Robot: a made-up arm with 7 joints.
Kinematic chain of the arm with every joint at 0, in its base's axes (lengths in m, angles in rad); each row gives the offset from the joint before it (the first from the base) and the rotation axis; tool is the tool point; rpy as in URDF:
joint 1: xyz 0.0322 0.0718 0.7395 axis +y
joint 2: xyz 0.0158 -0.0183 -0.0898 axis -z
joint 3: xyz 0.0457 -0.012 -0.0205 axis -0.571 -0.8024 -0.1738
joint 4: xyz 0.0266 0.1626 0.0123 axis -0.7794 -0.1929 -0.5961
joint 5: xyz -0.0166 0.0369 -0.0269 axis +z
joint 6: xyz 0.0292 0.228 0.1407 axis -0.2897 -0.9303 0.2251
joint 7: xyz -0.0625 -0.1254 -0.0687 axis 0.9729 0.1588 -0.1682
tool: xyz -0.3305 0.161 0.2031 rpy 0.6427 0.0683 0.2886
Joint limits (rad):
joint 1: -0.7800..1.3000
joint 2: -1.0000..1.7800
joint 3: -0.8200..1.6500
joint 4: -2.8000..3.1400
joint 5: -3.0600..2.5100
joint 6: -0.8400..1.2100
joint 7: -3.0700..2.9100
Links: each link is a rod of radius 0.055 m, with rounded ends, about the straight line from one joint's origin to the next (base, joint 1, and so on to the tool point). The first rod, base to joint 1, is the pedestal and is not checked.
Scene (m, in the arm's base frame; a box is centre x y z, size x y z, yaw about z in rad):
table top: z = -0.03
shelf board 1: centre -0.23 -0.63 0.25 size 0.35 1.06 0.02 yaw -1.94
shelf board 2: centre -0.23 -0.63 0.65 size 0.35 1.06 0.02 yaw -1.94
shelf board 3: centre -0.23 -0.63 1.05 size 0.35 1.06 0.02 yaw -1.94
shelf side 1: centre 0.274 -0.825 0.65 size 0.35 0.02 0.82 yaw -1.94
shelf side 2: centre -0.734 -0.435 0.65 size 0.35 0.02 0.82 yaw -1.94
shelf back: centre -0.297 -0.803 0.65 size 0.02 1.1 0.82 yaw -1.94
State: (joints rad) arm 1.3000 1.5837 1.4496 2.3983 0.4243 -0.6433 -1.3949
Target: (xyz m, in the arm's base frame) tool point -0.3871 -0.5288 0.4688
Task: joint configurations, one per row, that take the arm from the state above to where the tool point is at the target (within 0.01 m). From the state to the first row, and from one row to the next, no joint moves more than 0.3 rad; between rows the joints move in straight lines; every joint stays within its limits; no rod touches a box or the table.
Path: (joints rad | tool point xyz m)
1: 1.2310 1.4081 1.4997 2.4424 0.2695 -0.4076 -1.4203 | -0.2041 -0.5403 0.8336
2: 1.1621 1.2324 1.5498 2.4864 0.1147 -0.1719 -1.4456 | -0.1569 -0.4642 0.8394
3: 1.0931 1.0568 1.5999 2.5305 -0.0401 0.0638 -1.4710 | -0.1289 -0.3727 0.8423
4: 1.0242 0.8812 1.6500 2.5746 -0.1949 0.2995 -1.4964 | -0.1293 -0.2734 0.8323
5: 0.8032 0.9502 1.5101 2.4457 0.0902 0.3197 -1.5971 | -0.2364 -0.2865 0.6589
6: 0.5823 1.0191 1.3702 2.3169 0.3753 0.3398 -1.6978 | -0.2622 -0.2062 0.4688
7: 0.7281 1.1148 1.3430 2.2992 0.4287 0.1000 -1.6353 | -0.3048 -0.2948 0.4565
8: 0.8739 1.2104 1.3159 2.2814 0.4821 -0.1399 -1.5728 | -0.3419 -0.3778 0.4504
9: 1.0196 1.3061 1.2888 2.2637 0.5355 -0.3798 -1.5103 | -0.3705 -0.4557 0.4537
10: 1.1654 1.4017 1.2616 2.2460 0.5889 -0.6196 -1.4478 | -0.3871 -0.5288 0.4688

